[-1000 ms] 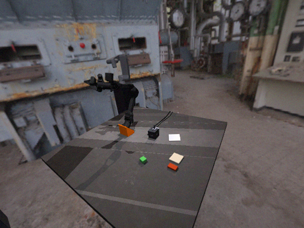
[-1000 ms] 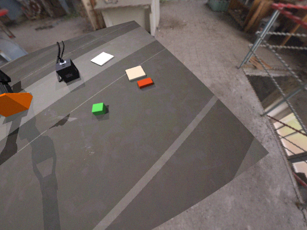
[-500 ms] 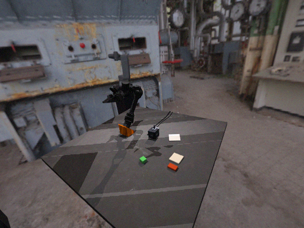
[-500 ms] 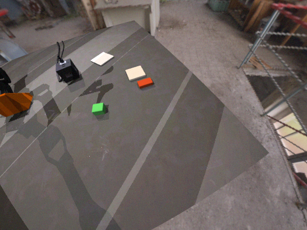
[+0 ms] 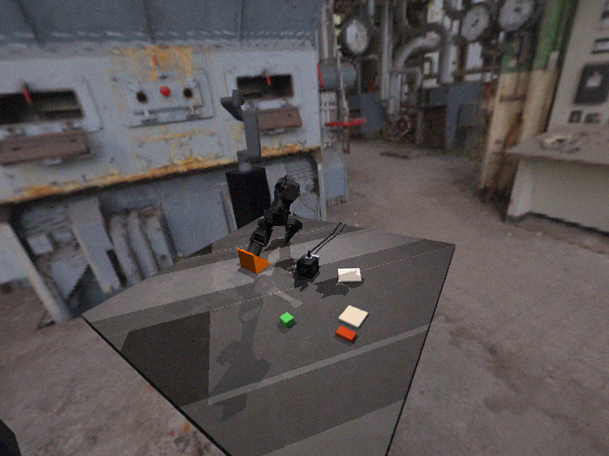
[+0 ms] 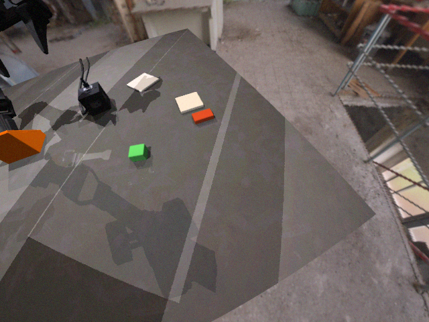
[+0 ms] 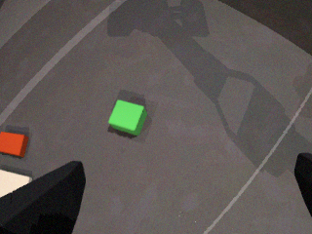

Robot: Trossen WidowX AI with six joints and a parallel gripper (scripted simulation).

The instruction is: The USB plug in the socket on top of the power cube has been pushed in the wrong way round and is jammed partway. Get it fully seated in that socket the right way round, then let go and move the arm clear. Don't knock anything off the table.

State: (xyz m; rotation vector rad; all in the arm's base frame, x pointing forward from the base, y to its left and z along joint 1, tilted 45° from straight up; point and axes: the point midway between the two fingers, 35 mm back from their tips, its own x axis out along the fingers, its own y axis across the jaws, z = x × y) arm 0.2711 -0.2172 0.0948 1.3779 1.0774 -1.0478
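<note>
The USB plug is 1 cm behind my gripper tip, 22 cm to the left of it and 16 cm below it. Also, from my gripper tip: green cube 11 cm ahead, 11 cm to the right, 24 cm below; beige tile 32 cm ahead, 4 cm to the left, 25 cm below; red block 33 cm ahead, 5 cm to the right, 25 cm below.
</note>
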